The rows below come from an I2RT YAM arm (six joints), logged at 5 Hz.
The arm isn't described. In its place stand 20 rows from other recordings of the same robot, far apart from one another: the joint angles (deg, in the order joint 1, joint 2, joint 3, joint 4, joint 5, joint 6), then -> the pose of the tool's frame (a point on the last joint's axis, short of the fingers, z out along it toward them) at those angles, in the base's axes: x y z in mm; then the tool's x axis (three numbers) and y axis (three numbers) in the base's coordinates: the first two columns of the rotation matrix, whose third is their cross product.
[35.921 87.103 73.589 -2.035 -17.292 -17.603] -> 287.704, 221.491, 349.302, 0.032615, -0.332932, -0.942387, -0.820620, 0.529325, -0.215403
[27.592 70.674 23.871 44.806 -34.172 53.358] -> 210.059, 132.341, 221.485, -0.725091, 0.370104, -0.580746, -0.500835, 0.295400, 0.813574
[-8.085 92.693 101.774 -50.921 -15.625 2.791] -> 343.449, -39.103, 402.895, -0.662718, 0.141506, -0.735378, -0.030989, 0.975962, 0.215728
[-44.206 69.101 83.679 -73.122 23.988 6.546] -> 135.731, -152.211, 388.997, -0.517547, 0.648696, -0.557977, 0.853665, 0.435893, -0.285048
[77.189 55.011 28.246 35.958 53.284 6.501] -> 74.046, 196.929, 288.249, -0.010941, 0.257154, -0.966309, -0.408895, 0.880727, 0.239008
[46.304 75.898 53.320 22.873 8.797 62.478] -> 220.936, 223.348, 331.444, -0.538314, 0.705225, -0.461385, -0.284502, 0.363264, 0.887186
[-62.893 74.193 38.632 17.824 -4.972 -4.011] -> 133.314, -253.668, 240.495, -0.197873, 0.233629, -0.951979, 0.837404, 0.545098, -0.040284
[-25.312 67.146 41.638 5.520 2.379 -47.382] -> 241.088, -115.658, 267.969, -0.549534, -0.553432, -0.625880, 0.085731, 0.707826, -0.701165
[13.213 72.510 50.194 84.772 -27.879 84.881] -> 228.732, 70.803, 421.285, -0.333891, 0.825959, -0.454212, -0.896551, -0.129485, 0.423592
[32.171 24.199 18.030 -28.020 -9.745 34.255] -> 97.911, 68.708, 193.744, -0.755231, 0.180320, -0.630168, -0.263966, 0.796333, 0.544220
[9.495 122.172 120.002 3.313 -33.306 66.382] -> 501.166, 103.642, 389.714, -0.614560, 0.673594, -0.410593, -0.290198, 0.290947, 0.911666
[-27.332 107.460 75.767 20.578 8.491 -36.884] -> 394.113, -209.612, 266.622, -0.486789, -0.416622, -0.767764, 0.363384, 0.702686, -0.611706
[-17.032 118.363 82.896 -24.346 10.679 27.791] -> 413.576, -133.595, 158.316, -0.555408, 0.649334, -0.519507, 0.718790, 0.689014, 0.092739
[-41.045 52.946 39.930 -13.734 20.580 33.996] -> 149.395, -146.666, 279.162, 0.194655, 0.524576, -0.828812, 0.895750, 0.249235, 0.368122
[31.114 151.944 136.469 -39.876 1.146 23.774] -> 486.152, 292.597, 139.968, -0.848887, -0.041590, -0.526935, -0.179963, 0.960082, 0.214142
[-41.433 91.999 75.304 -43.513 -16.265 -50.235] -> 257.656, -214.119, 270.551, -0.824287, -0.256683, -0.504644, -0.160529, 0.960704, -0.226445
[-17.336 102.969 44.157 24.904 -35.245 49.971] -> 333.534, -82.593, 134.747, -0.506232, 0.813139, -0.287288, 0.270234, 0.465918, 0.842552
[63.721 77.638 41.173 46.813 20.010 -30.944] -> 144.576, 265.284, 293.323, 0.424799, -0.230978, -0.875326, -0.553888, 0.698491, -0.453120
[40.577 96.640 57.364 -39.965 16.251 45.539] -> 233.094, 186.508, 160.803, -0.940031, 0.097098, -0.326976, 0.122961, 0.990637, -0.059327
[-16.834 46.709 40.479 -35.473 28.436 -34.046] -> 155.564, -64.779, 268.665, -0.860695, -0.253936, -0.441272, 0.136464, 0.719950, -0.680477
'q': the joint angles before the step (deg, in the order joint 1, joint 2, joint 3, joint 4, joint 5, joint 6). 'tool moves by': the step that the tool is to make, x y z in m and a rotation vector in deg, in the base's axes. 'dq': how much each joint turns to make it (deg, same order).
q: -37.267 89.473 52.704 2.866 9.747 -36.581
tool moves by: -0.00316 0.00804 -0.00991 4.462 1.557 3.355
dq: 0.351 -0.365 -1.242 -3.107 -3.969 0.365
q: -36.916 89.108 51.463 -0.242 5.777 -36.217
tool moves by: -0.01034 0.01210 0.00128 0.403 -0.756 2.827
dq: 0.353 -3.651 -3.281 0.067 -2.432 -0.901
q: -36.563 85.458 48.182 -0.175 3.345 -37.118
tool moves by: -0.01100 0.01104 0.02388 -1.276 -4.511 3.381
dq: 0.001 -6.202 -1.130 -0.672 -3.719 -0.593
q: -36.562 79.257 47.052 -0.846 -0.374 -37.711
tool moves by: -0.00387 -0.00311 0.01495 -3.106 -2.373 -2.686
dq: -0.643 -1.811 0.679 1.271 2.296 0.150
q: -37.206 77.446 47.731 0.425 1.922 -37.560
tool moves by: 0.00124 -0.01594 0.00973 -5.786 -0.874 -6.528
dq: -1.477 1.593 1.749 4.209 6.330 -1.285
